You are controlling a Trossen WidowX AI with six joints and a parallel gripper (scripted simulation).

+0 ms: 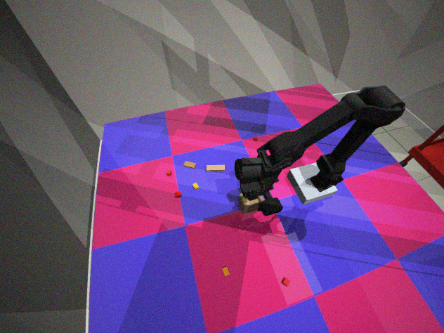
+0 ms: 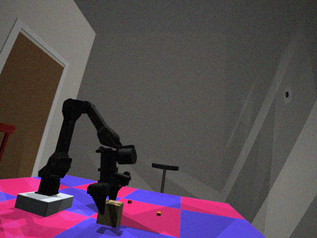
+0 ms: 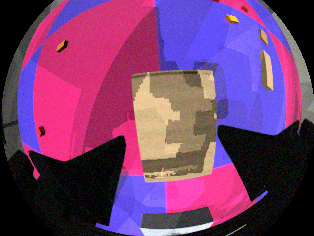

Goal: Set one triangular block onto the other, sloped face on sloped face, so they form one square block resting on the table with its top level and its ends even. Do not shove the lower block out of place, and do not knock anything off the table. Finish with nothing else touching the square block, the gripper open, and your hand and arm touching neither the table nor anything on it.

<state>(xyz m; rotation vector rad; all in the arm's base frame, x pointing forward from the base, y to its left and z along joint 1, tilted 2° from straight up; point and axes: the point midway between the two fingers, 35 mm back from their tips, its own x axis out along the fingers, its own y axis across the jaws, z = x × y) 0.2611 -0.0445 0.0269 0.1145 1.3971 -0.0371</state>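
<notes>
Now: gripper tip 10 mm below the tan triangular block and 10 mm past it. Round my gripper tip: brown flat piece 270 mm to the right, 160 mm ahead, 40 mm below; then long tan piece 200 mm to the right, 60 mm ahead, 30 mm below.
</notes>
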